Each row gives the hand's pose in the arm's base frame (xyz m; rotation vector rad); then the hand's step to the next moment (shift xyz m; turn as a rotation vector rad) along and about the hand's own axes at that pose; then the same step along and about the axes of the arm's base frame.
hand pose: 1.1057 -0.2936 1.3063 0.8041 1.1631 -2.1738
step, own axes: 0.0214 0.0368 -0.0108 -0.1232 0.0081 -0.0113
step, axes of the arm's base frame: 0.0138 -0.0122 -0.0399 0.0916 0.0279 0.0787
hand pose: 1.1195 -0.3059 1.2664 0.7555 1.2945 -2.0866
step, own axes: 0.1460 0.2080 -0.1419 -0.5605 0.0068 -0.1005
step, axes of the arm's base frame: 0.0724 0.0274 -0.2806 0.4035 0.1829 0.3578
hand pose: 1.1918 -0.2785 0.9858 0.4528 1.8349 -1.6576
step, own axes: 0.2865 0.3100 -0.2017 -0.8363 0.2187 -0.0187
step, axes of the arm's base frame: -0.0644 0.2021 -0.4170 0.7605 0.1770 0.3713
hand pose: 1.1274 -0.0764 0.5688 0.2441 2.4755 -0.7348
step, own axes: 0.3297 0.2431 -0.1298 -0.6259 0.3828 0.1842
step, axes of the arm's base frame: -0.2578 0.2806 -0.1986 0.7267 0.2064 0.0391
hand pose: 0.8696 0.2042 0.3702 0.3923 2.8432 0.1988
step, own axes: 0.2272 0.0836 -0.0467 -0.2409 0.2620 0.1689
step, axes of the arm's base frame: -0.2033 0.1394 0.0043 0.3351 0.1985 -0.0591
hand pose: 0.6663 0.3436 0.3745 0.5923 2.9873 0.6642
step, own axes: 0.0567 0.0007 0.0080 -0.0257 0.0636 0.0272
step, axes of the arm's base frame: -0.0515 0.0248 -0.0037 0.0495 0.0547 0.0001
